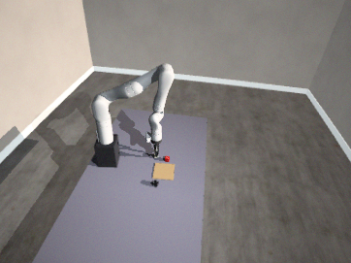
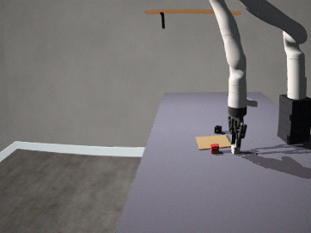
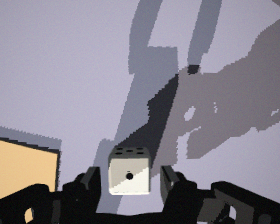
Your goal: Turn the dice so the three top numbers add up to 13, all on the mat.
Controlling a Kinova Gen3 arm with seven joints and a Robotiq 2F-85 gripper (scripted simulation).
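My hand is 30 mm above the white die. The rest, counted from my hand: black die 50 mm ahead, 250 mm to the right, 30 mm below; tan mat 80 mm ahead, 120 mm to the right, 40 mm below; red die 80 mm ahead, 20 mm to the right, 30 mm below.
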